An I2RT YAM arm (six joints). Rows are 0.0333 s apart.
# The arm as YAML. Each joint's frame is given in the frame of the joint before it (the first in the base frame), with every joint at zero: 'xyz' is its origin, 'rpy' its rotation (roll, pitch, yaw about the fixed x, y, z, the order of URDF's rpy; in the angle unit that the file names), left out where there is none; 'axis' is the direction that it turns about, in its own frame. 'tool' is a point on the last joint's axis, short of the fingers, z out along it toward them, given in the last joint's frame.
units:
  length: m
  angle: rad
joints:
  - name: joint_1
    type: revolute
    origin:
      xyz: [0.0, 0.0, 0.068]
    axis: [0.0, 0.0, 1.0]
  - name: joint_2
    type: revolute
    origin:
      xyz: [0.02, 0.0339, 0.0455]
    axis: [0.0, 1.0, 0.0]
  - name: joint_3
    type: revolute
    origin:
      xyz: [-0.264, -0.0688, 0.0]
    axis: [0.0, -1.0, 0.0]
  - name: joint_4
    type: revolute
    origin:
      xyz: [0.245, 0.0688, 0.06]
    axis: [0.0, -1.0, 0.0]
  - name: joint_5
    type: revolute
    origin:
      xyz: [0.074, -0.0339, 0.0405]
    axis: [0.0, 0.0, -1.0]
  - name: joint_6
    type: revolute
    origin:
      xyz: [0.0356, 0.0, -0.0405]
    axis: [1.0, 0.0, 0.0]
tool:
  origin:
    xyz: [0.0, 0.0, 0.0]
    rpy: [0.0, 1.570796, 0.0]
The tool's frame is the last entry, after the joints.
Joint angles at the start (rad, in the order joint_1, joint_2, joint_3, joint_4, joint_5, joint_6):
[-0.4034 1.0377 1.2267 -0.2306 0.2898 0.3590]
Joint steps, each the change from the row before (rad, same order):
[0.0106 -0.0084 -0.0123 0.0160 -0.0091 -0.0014]
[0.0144 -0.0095 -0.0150 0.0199 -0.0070 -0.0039]
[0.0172 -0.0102 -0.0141 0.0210 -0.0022 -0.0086]
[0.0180 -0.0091 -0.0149 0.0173 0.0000 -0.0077]
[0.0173 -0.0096 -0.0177 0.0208 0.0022 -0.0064]
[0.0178 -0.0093 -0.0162 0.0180 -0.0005 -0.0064]
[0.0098 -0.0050 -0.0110 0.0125 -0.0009 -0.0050]
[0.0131 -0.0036 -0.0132 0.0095 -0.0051 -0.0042]
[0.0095 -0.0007 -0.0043 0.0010 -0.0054 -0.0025]
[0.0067 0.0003 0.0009 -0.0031 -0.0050 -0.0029]
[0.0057 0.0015 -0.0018 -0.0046 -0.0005 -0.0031]
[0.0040 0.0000 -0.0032 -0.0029 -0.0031 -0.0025]
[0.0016 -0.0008 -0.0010 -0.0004 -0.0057 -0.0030]
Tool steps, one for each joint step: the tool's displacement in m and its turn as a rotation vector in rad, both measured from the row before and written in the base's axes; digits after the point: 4 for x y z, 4 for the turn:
[-0.0001 0.0029 -0.0007 -0.0055 -0.0104 0.0197]
[0.0001 0.0037 -0.0010 -0.0083 -0.0110 0.0215]
[-0.0002 0.0042 -0.0005 -0.0131 -0.0108 0.0195]
[0.0002 0.0041 -0.0014 -0.0102 -0.0063 0.0179]
[0.0001 0.0039 -0.0019 -0.0094 -0.0084 0.0150]
[0.0000 0.0040 -0.0018 -0.0088 -0.0070 0.0181]
[0.0002 0.0022 -0.0014 -0.0062 -0.0035 0.0105]
[0.0011 0.0028 -0.0028 -0.0037 0.0024 0.0180]
[0.0009 0.0020 -0.0012 -0.0016 0.0039 0.0148]
[0.0006 0.0015 -0.0001 -0.0020 0.0039 0.0116]
[0.0010 0.0010 -0.0014 -0.0006 0.0092 0.0061]
[0.0006 0.0008 -0.0014 -0.0007 0.0071 0.0070]
[0.0001 0.0005 -0.0002 -0.0026 0.0021 0.0072]

